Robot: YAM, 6 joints.
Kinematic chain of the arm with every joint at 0, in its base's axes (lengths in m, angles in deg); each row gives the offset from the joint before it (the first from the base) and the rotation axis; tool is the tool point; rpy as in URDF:
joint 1: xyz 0 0 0.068 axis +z
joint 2: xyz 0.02 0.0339 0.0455 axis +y
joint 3: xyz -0.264 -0.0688 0 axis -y
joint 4: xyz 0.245 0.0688 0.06 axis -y
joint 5: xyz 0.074 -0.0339 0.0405 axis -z
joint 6: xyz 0.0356 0 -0.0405 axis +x
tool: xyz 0 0 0 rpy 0 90 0
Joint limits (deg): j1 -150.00..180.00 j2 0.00..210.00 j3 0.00..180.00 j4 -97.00..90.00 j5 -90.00..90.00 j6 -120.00..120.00
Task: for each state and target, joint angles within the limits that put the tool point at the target. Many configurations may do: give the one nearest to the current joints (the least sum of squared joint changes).
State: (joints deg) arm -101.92 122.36 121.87 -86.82 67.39 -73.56
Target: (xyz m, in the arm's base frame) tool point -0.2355 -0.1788 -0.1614
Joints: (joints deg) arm -136.52 182.05 100.03 -77.49 65.11 -73.56
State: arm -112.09 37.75 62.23 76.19 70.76 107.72
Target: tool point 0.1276 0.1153 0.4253
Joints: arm -149.27 6.67 52.17 85.16 72.29 107.72
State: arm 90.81 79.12 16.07 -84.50 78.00 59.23
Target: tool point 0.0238 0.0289 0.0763
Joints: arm 103.94 78.82 1.84 -53.30 57.60 59.23
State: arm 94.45 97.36 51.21 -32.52 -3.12 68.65
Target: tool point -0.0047 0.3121 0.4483
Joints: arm 90.56 79.27 87.70 -18.88 -2.64 68.65
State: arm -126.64 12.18 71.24 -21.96 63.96 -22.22
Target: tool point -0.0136 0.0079 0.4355
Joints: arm -124.88 16.40 60.51 -25.48 26.12 -22.22
